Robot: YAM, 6 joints.
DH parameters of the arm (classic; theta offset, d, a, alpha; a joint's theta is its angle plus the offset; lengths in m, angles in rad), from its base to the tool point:
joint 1: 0 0.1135 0.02 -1.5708
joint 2: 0 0 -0.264 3.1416
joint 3: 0.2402 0 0.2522 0
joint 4: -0.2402 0 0.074 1.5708
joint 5: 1.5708 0 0 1.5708
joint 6: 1.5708 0.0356 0 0
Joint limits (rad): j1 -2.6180..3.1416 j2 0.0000..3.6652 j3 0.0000..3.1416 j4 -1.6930..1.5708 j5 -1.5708..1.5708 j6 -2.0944..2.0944
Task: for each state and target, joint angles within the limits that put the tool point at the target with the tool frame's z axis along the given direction. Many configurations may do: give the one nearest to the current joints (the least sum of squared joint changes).
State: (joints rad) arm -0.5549 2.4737 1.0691 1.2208 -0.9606 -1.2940
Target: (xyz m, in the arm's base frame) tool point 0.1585 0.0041 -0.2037 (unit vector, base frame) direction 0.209 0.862 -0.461
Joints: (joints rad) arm -0.1743 3.2058 0.8108 0.9459 -1.0876 -1.2940
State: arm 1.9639 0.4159 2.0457 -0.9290 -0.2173 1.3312
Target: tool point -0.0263 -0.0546 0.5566 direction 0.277 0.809 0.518
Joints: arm 1.1617 0.5549 1.6849 -0.5840 -0.0678 1.3312
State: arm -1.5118 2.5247 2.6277 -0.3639 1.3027 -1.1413
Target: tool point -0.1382 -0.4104 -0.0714 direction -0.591 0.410 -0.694
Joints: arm -1.8398 2.8576 1.9086 -0.9524 0.7464 -1.1413
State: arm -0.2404 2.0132 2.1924 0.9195 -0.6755 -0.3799
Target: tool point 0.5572 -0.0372 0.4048 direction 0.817 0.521 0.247
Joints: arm -0.1052 2.4767 2.6300 0.1618 -0.6484 -0.3799
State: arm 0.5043 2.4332 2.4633 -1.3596 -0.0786 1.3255
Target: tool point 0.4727 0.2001 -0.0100 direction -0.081 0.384 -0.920
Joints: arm 0.3736 2.8403 2.2128 -0.8730 -0.3974 1.3255
